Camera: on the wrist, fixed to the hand. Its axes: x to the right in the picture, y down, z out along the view.
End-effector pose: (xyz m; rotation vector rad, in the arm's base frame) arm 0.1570 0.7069 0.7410 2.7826 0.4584 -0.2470
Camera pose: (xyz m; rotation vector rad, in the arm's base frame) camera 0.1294 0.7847 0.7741 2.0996 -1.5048 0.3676
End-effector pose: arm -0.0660 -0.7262 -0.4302 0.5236 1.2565 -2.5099
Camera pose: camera -0.0747 -0.6412 -0.4053 1.0684 0.6199 -0.9836
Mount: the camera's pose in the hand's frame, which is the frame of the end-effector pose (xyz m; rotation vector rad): -0.0109 -0.0704 -0.0533 -0.2437 0.1580 1.5814
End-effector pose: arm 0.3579 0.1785 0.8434 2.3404 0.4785 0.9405
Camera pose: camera 0.3043 0.2472 0.8257 2.0881 -1.5826 1.6204
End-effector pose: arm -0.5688 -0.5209 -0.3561 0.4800 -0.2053 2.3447
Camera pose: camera -0.5281 -0.4617 -0.4086 0.0796 0.6704 -2.2908
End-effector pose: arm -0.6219 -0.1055 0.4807 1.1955 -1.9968 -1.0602
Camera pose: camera -0.5442 -0.1336 0.4476 -0.5190 -1.8029 -0.2836
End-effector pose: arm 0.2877 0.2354 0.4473 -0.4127 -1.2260 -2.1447
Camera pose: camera 0.2518 0.2200 0.3674 -0.8861 -0.2156 -0.8644
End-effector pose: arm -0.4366 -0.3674 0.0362 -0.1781 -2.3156 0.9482
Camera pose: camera -0.3888 -0.3914 0.1073 -2.2621 -1.7975 1.1480
